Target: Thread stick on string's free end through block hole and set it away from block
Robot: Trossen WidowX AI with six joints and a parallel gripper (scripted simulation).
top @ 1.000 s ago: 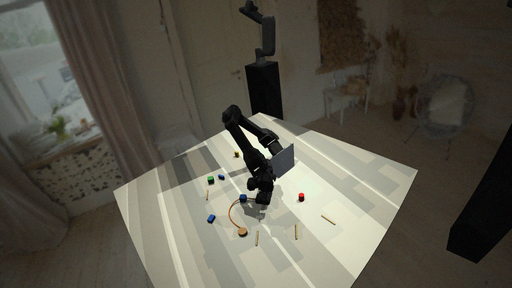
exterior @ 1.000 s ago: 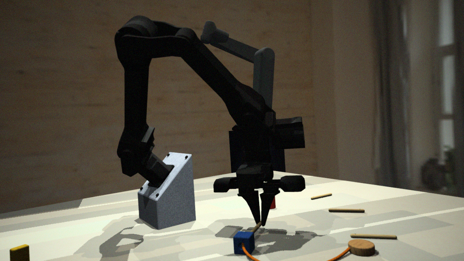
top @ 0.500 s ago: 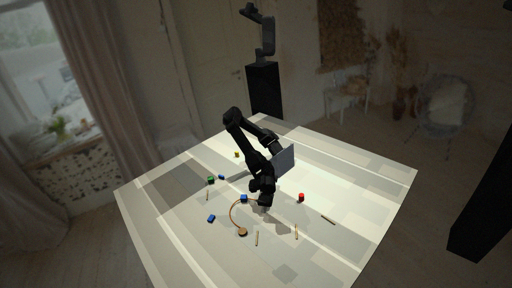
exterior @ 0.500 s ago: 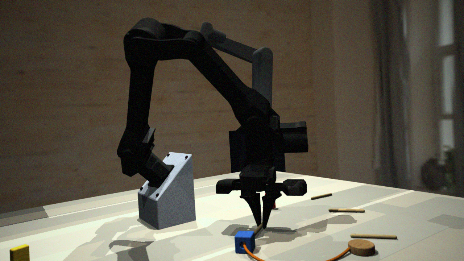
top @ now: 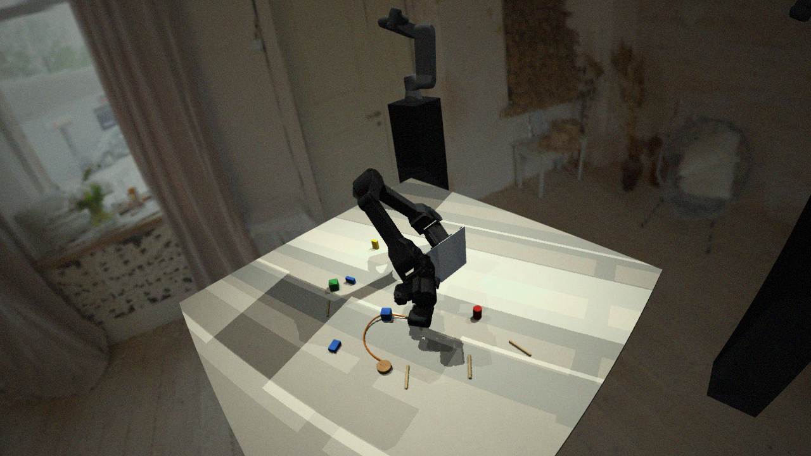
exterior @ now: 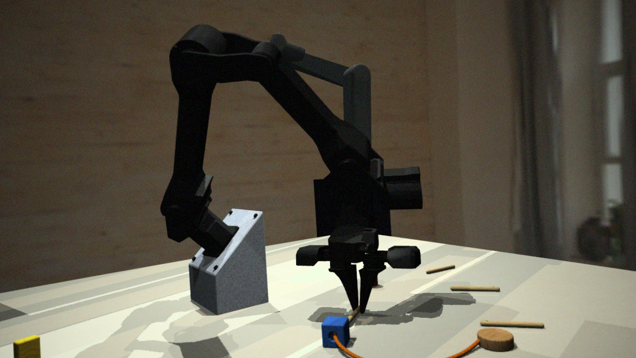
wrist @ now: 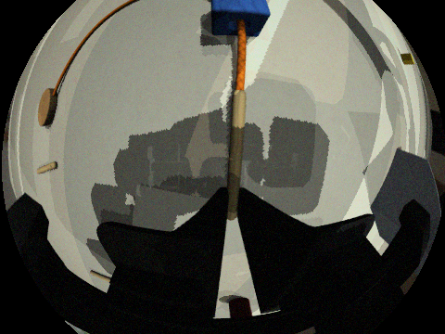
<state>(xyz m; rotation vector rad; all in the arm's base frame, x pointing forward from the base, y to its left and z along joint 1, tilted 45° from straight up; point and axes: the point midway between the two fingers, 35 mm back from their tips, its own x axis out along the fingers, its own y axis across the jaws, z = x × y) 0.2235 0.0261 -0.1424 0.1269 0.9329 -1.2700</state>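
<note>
My gripper tip is now 2 cm short of the thin wooden stick, 3 cm to the left of it and 1 cm below it. Also, from my gripper tip: green cube 9 cm ahead, 35 cm to the right, 2 cm above; then round wooden button 20 cm ahead, 4 cm to the left, 1 cm above; then red cylinder 10 cm behind, 12 cm to the left, 2 cm above.
</note>
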